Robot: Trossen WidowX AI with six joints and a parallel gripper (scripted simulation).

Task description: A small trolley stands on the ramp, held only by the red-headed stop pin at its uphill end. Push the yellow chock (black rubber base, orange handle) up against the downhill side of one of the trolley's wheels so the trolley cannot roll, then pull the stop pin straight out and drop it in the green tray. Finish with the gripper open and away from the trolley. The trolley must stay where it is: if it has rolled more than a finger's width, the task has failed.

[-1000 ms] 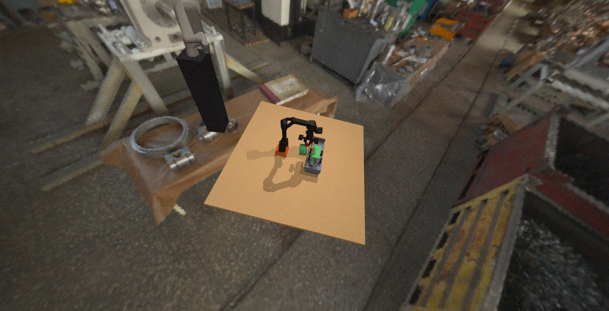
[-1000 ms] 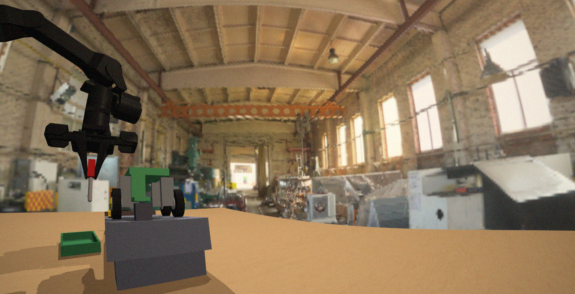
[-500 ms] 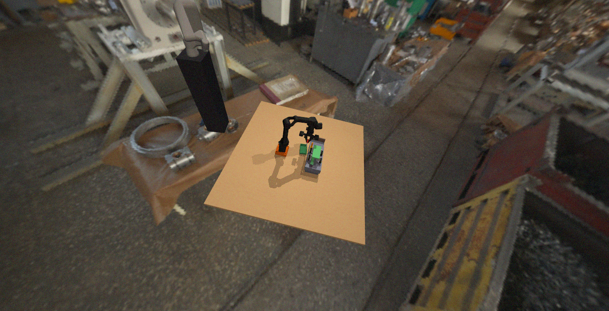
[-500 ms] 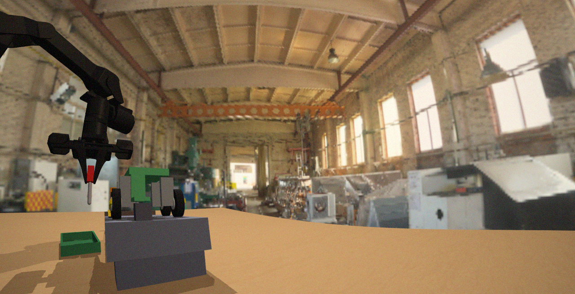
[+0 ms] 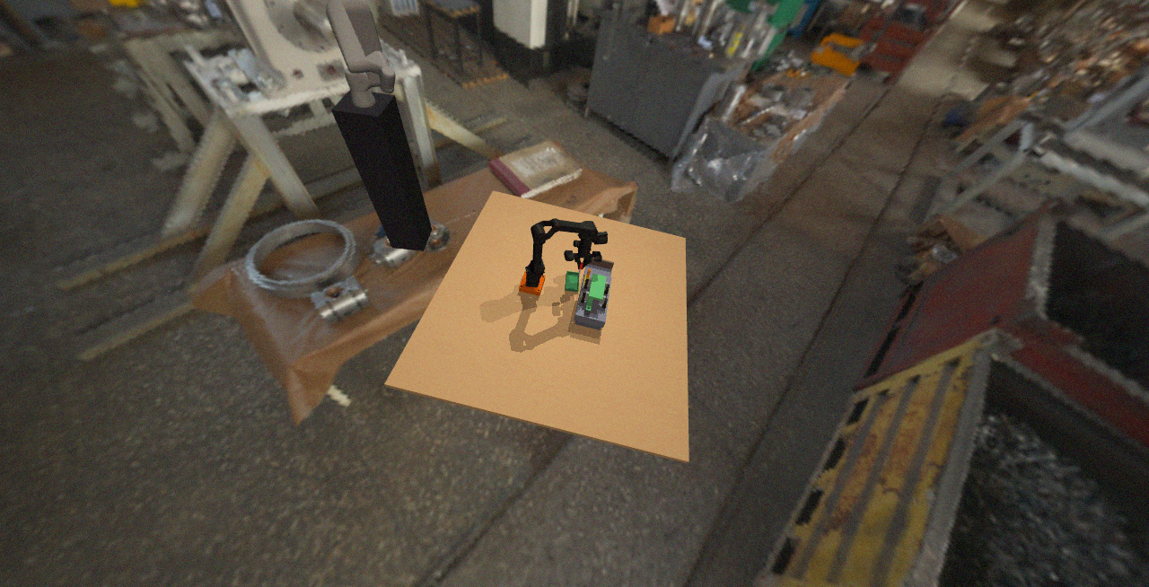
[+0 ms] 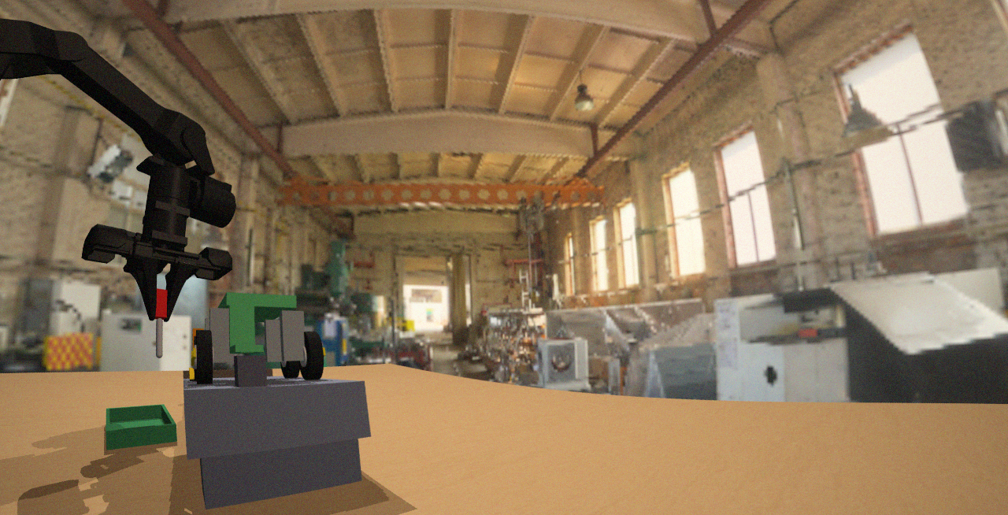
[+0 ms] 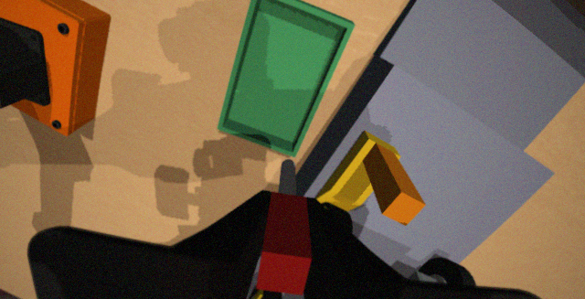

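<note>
The stop pin lies right at my gripper tip. Also, from my gripper tip: green trolley 12 cm to the right, 8 cm ahead, 2 cm below; yellow chock 5 cm below, 5 cm ahead, 2 cm to the right; green tray 14 cm below, 2 cm behind.
</note>
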